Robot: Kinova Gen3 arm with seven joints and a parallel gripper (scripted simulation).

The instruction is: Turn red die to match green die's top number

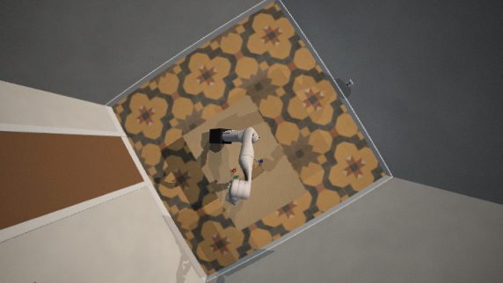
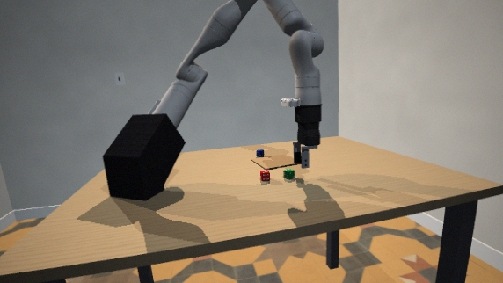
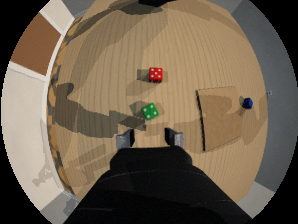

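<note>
My hand is 40 mm past the green die, 40 mm above it and 10 mm to the left of it. The rest, counted from my hand: tan mat: 170 mm to the left, 80 mm behind, 50 mm below; then blue die: 260 mm to the left, 150 mm behind, 40 mm below; then red die: 110 mm behind, 40 mm below, 20 mm to the right.
</note>
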